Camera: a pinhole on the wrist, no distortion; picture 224 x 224 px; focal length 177.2 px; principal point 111.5 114.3 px. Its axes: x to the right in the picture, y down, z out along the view. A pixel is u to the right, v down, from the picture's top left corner.
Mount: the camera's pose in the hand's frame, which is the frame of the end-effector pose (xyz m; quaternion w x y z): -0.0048 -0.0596 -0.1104 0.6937 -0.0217 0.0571 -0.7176
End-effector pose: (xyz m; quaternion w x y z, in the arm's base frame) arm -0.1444 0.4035 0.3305 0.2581 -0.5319 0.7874 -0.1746
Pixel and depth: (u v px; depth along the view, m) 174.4 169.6 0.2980
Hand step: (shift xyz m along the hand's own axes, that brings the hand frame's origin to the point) 0.1166 -0.1835 0.1699
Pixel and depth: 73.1 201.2 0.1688
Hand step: 0.0974 -0.0344 0.0496
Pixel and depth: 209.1 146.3 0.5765
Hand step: 0.1506 -0.4097 0.4349
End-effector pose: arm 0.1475 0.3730 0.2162 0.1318 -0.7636 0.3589 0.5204
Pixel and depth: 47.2 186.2 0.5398
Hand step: 0.2795 0.1012 0.4102
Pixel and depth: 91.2 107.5 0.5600
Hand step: 0.0380 -0.0239 0.4509
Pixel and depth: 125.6 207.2 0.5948
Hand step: 0.3688 -0.1473 0.4427
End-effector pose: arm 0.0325 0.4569 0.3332 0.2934 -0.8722 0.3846 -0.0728
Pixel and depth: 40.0 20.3 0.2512
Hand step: -0.1057 0.0327 0.1587
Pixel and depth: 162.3 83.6 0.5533
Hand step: -0.0447 -0.2437 0.4419
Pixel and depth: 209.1 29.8 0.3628
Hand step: -0.1439 -0.2725 0.2595
